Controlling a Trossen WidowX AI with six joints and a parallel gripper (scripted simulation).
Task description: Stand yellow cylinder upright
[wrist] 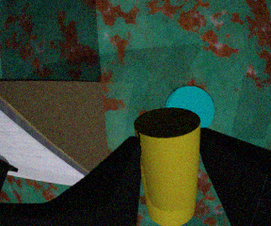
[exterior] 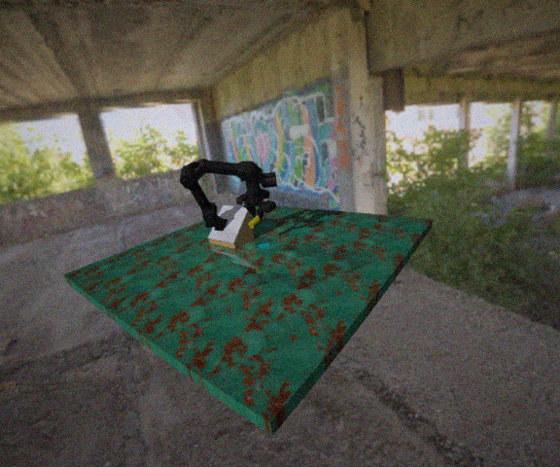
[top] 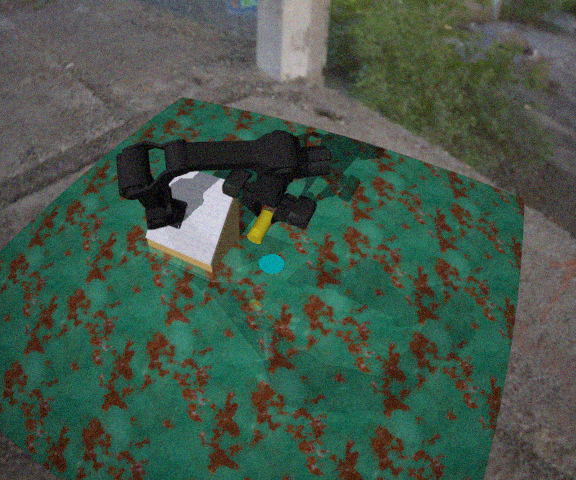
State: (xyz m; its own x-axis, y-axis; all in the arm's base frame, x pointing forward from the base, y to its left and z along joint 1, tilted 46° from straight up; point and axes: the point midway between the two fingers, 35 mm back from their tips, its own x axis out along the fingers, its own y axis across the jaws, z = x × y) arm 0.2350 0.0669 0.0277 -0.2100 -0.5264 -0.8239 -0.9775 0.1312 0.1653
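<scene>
Right now the cyan circle is 13 cm below my gripper tip and 2 cm ahead of it. The rest, counted from my gripper tip: yellow tall cylinder (2 cm to the right, 1 cm below).
</scene>
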